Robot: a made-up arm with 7 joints.
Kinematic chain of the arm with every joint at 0, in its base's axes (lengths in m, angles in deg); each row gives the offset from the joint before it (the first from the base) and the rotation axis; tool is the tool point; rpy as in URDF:
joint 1: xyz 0 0 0.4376 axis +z
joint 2: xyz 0 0 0 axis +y
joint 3: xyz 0 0 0.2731 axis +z
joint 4: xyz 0.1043 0 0 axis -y
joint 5: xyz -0.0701 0 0.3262 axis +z
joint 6: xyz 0 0 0 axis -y
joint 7: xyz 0.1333 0 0 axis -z
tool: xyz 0 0 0 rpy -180 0 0
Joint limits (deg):
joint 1: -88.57..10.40
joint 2: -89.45..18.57
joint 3: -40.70..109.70
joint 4: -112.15..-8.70
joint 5: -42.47..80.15
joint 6: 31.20..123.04
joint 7: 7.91..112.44
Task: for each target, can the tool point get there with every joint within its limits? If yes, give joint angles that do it. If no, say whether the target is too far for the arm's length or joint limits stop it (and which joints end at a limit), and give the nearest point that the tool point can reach.
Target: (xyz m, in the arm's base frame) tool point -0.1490 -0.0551 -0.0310
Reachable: no: joint limits stop it (at a limit: joint 1, joint 2, joint 3, joint 4, joint 6) | nearest point -0.2269 0.3828 0.1764 | short by 0.491 m
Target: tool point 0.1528 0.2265 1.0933
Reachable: yes | joints -36.74 -39.84 32.05 -62.88 21.64 73.84 85.40
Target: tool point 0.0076 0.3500 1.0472
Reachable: yes | joints -34.34 -27.85 60.37 -27.16 25.52 39.47 79.01
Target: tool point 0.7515 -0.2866 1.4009
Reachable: no: too far | nearest point 0.4540 -0.1731 1.0211 | short by 0.496 m
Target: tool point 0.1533 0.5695 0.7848
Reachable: yes | joints -37.06 -24.85 95.63 -82.20 -11.10 91.32 38.72
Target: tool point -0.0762 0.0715 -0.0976
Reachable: no: joint limits stop it (at a limit: joint 1, joint 2, joint 3, joint 4, joint 6) | nearest point -0.2213 0.3825 0.1793 | short by 0.441 m
